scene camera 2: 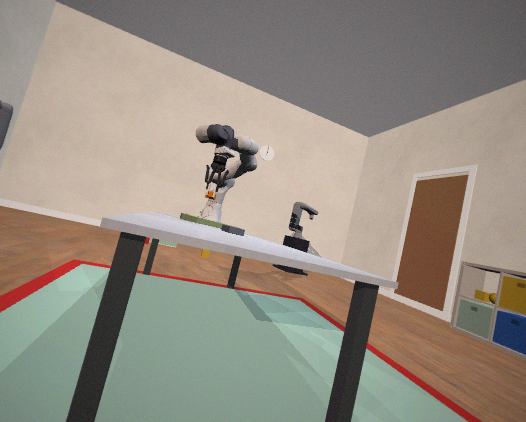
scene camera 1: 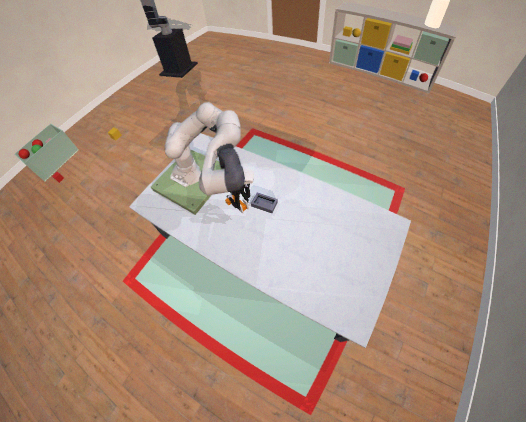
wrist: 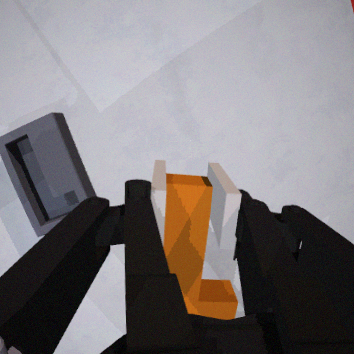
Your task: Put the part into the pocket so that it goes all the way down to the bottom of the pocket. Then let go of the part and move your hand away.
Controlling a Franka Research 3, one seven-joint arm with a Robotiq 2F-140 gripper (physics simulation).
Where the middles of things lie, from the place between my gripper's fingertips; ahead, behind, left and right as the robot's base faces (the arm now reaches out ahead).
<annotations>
The orange L-shaped block (wrist: 188, 197) lies 50 mm behind my hand, 20 mm to the left of it and 10 mm above it. Round my hand: dark grey pocket block (wrist: 50, 180) (170 mm to the left, 150 mm below, 40 mm ahead).
</annotations>
